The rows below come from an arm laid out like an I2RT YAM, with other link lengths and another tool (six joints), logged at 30 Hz.
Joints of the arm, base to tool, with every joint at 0 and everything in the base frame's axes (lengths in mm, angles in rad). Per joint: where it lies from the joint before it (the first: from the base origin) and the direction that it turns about. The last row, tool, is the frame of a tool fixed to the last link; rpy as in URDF.
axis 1: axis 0 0 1 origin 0 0 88.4
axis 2: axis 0 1 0 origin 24.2 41.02 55.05
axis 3: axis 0 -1 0 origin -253.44 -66.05 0
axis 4: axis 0 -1 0 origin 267.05 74.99 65.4
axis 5: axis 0 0 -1 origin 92.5 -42.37 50.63
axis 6: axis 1 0 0 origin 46.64 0 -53.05
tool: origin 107 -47 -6 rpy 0.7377 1.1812 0.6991
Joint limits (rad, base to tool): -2.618..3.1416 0..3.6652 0..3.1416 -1.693..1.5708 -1.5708..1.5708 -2.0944..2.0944
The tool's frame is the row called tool.
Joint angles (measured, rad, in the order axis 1, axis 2, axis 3, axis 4, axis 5, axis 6), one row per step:
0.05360, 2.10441, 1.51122, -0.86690, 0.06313, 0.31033
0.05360, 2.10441, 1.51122, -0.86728, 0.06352, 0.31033
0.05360, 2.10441, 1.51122, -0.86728, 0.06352, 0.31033
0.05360, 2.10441, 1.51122, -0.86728, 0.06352, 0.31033
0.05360, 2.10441, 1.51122, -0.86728, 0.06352, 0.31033
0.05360, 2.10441, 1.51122, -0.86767, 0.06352, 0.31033
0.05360, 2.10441, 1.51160, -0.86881, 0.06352, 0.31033
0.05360, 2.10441, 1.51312, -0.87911, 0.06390, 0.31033
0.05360, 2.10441, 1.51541, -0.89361, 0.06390, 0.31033
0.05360, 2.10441, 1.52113, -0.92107, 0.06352, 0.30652
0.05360, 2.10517, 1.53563, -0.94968, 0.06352, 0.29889
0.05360, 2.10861, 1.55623, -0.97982, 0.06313, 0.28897
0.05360, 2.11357, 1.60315, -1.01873, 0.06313, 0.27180
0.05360, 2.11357, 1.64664, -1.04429, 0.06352, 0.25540
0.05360, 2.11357, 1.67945, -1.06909, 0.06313, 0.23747
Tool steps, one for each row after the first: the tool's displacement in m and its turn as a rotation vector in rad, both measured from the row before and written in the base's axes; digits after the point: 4 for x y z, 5 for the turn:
-0.0001, -0.0001, 0.0000, -0.00041, 0.00036, -0.00004
0.0000, 0.0000, 0.0000, 0.00000, 0.00000, 0.00000
0.0000, 0.0000, 0.0000, 0.00000, 0.00000, 0.00000
0.0000, 0.0000, 0.0000, 0.00000, 0.00000, 0.00000
-0.0001, 0.0000, 0.0000, -0.00002, 0.00039, 0.00000
-0.0001, 0.0000, 0.0001, -0.00004, 0.00076, 0.00000
-0.0020, -0.0002, 0.0004, -0.00085, 0.00875, -0.00004
-0.0028, -0.0001, 0.0006, -0.00065, 0.01219, 0.00000
-0.0046, -0.0003, 0.0016, -0.00109, 0.02196, 0.00382
-0.0019, -0.0003, 0.0036, -0.00127, 0.01531, 0.00760
-0.0005, -0.0002, 0.0042, -0.00079, 0.01359, 0.00991
0.0059, 0.0000, 0.0104, -0.00058, -0.00200, 0.01712
0.0080, 0.0001, 0.0115, -0.00031, -0.01693, 0.01633
0.0046, 0.0000, 0.0088, -0.00038, -0.00691, 0.01788

